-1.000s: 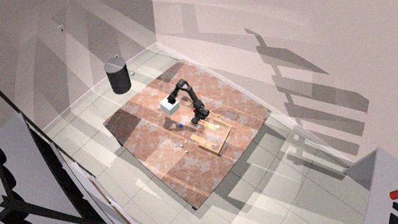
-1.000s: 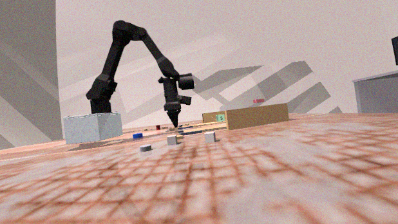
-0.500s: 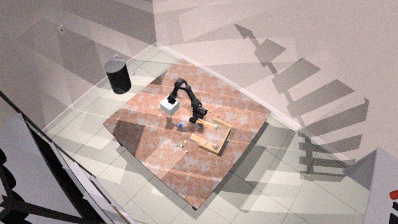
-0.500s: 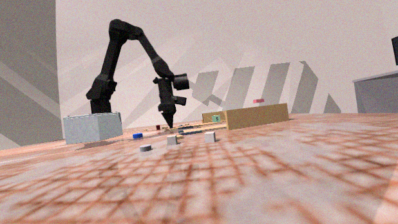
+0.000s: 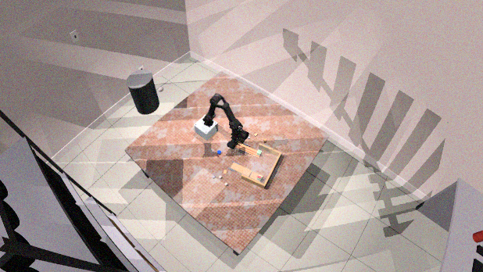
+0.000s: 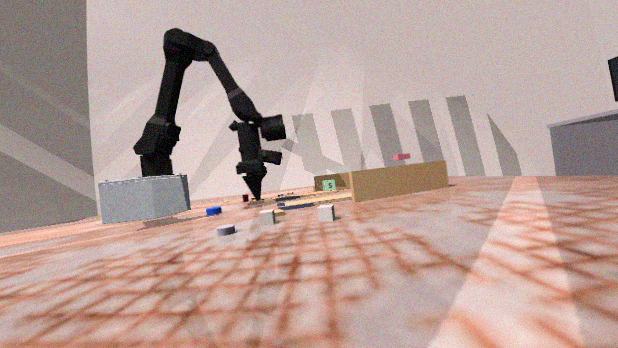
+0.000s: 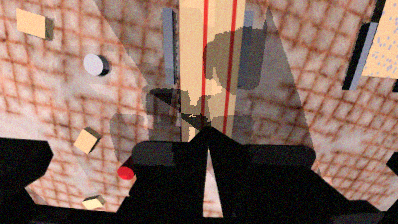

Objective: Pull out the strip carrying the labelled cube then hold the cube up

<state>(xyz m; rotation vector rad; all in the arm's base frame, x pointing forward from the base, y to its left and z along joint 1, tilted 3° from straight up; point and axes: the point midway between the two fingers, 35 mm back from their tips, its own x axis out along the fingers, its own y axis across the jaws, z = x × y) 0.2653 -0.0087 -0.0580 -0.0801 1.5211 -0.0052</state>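
Right now my gripper tip is 80 mm to the right of the red cube, 50 mm past it and 10 mm below it. Round my gripper tip: speckled tan strip: 170 mm to the right, 150 mm ahead.
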